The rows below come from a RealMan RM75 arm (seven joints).
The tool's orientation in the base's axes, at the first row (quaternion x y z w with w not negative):
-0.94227 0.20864 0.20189 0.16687
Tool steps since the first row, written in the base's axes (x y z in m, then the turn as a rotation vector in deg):
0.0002 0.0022 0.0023 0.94 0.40 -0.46
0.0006 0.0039 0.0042 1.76 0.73 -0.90
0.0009 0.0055 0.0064 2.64 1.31 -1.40
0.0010 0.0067 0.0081 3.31 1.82 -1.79
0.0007 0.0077 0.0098 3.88 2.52 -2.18
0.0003 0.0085 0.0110 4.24 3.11 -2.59
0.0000 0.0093 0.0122 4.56 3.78 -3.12
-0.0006 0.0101 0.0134 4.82 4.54 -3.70
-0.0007 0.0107 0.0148 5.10 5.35 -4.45
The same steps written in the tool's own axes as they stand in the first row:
-0.0016 -0.0025 -0.0012 0.86 -0.67 0.26
-0.0027 -0.0046 -0.0023 1.63 -1.23 0.52
-0.0039 -0.0066 -0.0036 2.40 -2.02 0.91
-0.0050 -0.0081 -0.0046 2.96 -2.67 1.24
-0.0063 -0.0092 -0.0056 3.39 -3.45 1.68
-0.0075 -0.0100 -0.0062 3.68 -4.02 2.16
-0.0085 -0.0108 -0.0068 3.96 -4.62 2.78
-0.0098 -0.0115 -0.0073 4.19 -5.26 3.50
-0.0107 -0.0123 -0.0083 4.50 -5.91 4.39

